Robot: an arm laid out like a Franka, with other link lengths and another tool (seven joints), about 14 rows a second.
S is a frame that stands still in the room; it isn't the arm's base.
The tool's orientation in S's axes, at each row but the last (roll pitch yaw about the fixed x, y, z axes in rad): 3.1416, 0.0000, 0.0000; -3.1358, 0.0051, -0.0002; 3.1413, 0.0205, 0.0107; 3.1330, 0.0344, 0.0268; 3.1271, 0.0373, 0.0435; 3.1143, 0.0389, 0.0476
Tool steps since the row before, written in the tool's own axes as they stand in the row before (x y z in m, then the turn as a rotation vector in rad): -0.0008, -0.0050, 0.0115, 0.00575, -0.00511, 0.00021; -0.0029, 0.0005, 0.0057, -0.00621, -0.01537, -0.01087; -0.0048, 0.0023, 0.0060, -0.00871, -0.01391, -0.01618; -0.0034, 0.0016, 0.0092, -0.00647, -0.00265, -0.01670; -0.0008, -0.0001, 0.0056, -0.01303, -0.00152, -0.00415; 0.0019, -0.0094, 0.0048, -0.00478, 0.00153, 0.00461
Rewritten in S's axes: -0.0008, 0.0050, -0.0115, 0.00575, 0.00511, -0.00021; -0.0029, -0.0005, -0.0057, -0.00615, 0.01531, 0.01099; -0.0049, -0.0024, -0.0059, -0.00852, 0.01382, 0.01635; -0.0037, -0.0018, -0.0091, -0.00597, 0.00263, 0.01689; -0.0010, 0.0000, -0.0056, -0.01292, 0.00102, 0.00461; 0.0013, 0.0093, -0.0051, -0.00487, -0.00189, -0.00438
